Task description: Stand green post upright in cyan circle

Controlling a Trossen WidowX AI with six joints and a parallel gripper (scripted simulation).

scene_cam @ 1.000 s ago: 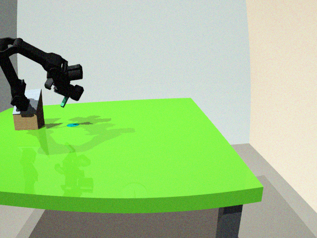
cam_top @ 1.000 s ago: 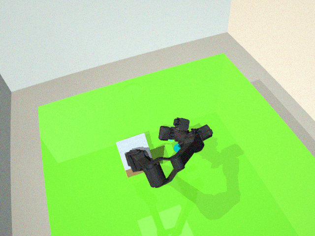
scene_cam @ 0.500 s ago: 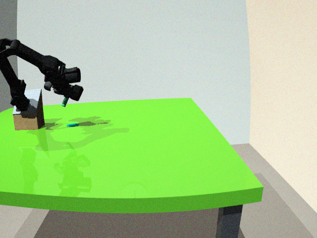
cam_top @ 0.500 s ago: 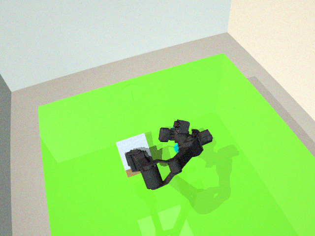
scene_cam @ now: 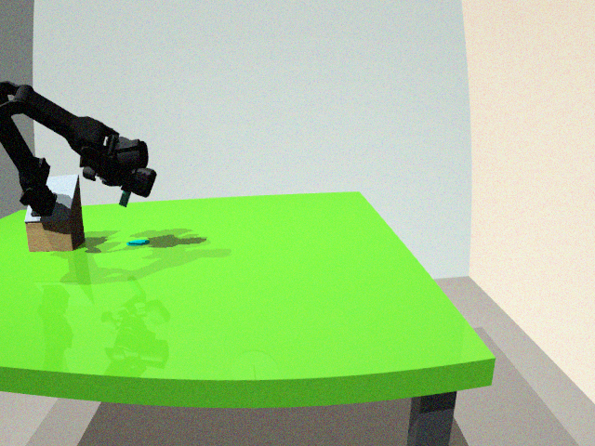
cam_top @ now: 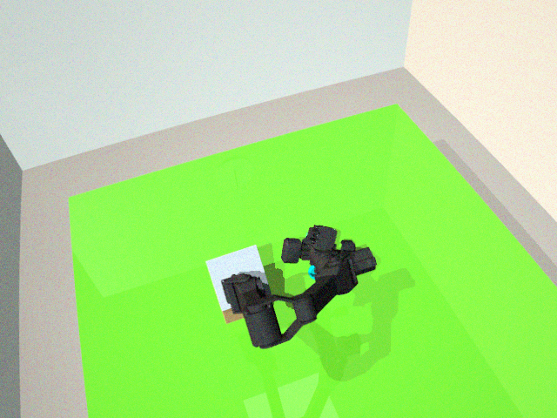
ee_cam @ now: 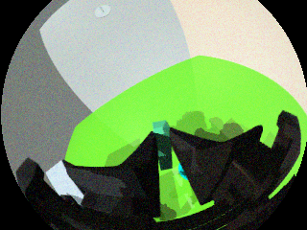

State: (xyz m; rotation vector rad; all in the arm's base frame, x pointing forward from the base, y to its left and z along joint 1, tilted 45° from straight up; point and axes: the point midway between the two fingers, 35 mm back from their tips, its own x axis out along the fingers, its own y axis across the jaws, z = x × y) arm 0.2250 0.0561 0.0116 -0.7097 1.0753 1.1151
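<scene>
My gripper tip is now 14 cm above the cyan circle, 2 cm to the left of it and 2 cm short of it. The rest, counted from my gripper tip: green post (2 cm below, 1 cm to the right, 1 cm behind).
</scene>
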